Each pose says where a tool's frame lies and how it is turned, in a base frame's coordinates. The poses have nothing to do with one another.
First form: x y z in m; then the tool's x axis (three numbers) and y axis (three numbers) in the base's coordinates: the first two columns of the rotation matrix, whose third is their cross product.
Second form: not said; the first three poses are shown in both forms.
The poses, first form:
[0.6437 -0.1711 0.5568 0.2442 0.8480 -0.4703 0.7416 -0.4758 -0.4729]
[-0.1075 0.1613 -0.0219 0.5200 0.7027 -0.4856 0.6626 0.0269 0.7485]
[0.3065 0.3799 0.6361 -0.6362 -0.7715 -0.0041 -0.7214 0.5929 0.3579]
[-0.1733 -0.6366 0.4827 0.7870 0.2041 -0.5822 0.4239 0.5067 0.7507]
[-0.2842 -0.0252 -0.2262 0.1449 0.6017 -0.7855 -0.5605 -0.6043 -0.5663]
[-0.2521 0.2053 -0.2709 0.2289 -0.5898 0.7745 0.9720 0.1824 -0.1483]
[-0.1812 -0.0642 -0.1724 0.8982 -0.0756 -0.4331 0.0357 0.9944 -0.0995]
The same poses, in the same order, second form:
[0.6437 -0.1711 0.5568], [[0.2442 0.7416 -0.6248], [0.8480 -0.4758 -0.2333], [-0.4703 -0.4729 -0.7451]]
[-0.1075 0.1613 -0.0219], [[0.5200 0.6626 0.5390], [0.7027 0.0269 -0.7110], [-0.4856 0.7485 -0.4516]]
[0.3065 0.3799 0.6361], [[-0.6362 -0.7214 -0.2737], [-0.7715 0.5929 0.2307], [-0.0041 0.3579 -0.9338]]
[-0.1733 -0.6366 0.4827], [[0.7870 0.4239 0.4482], [0.2041 0.5067 -0.8376], [-0.5822 0.7507 0.3123]]
[-0.2842 -0.0252 -0.2262], [[0.1449 -0.5605 -0.8154], [0.6017 -0.6043 0.5223], [-0.7855 -0.5663 0.2497]]
[-0.2521 0.2053 -0.2709], [[0.2289 0.9720 -0.0538], [-0.5898 0.1824 0.7868], [0.7745 -0.1483 0.6150]]
[-0.1812 -0.0642 -0.1724], [[0.8982 0.0357 0.4382], [-0.0756 0.9944 0.0739], [-0.4331 -0.0995 0.8959]]

